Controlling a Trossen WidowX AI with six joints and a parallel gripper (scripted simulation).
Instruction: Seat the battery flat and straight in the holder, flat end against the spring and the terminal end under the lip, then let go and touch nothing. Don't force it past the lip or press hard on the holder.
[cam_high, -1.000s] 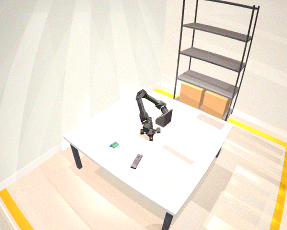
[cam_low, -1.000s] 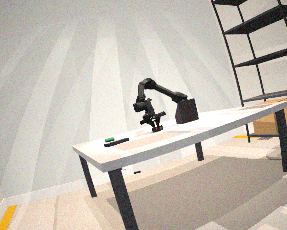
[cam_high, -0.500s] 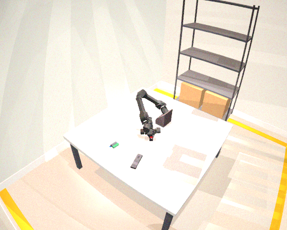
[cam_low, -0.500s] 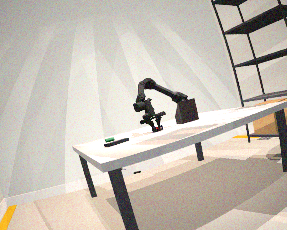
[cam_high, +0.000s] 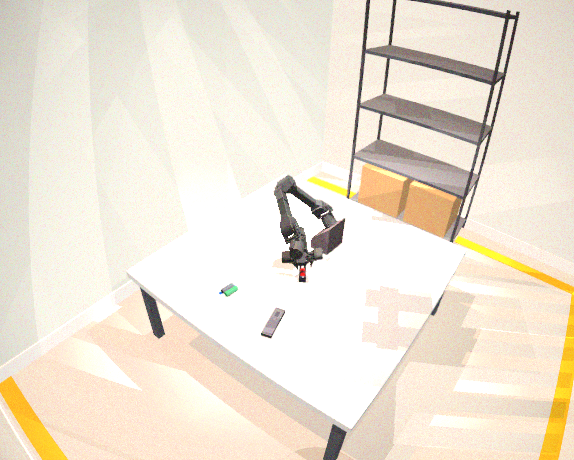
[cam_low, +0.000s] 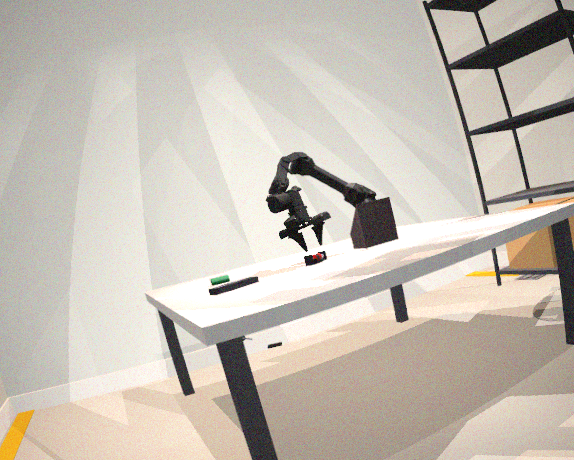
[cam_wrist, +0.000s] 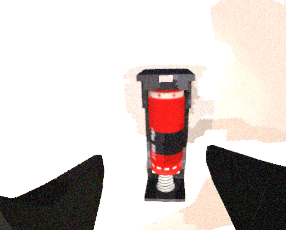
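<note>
The red battery is 1 cm ahead of my gripper tip and 3 cm below it.
</note>
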